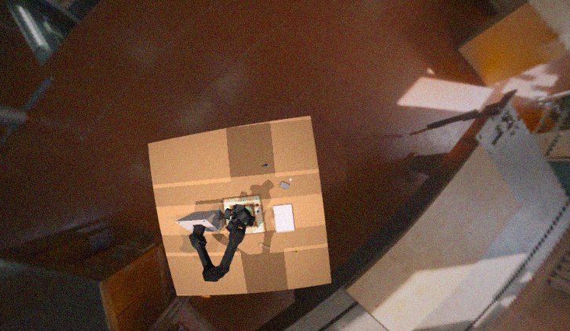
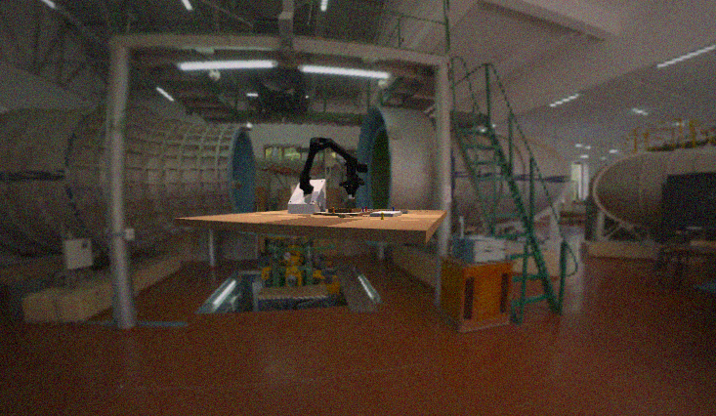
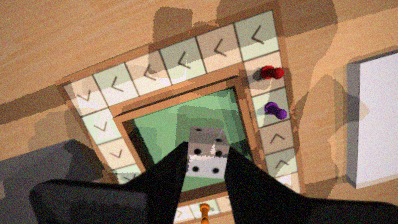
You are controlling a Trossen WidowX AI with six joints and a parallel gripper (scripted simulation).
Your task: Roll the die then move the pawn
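The red pawn is 90 mm ahead of my gripper tip, 20 mm to the left of it and 80 mm below it. The rest, counted from my gripper tip: purple pawn 80 mm ahead, 20 mm to the right, 80 mm below; green tray 30 mm behind, 50 mm to the right, 100 mm below; die right at my gripper tip.
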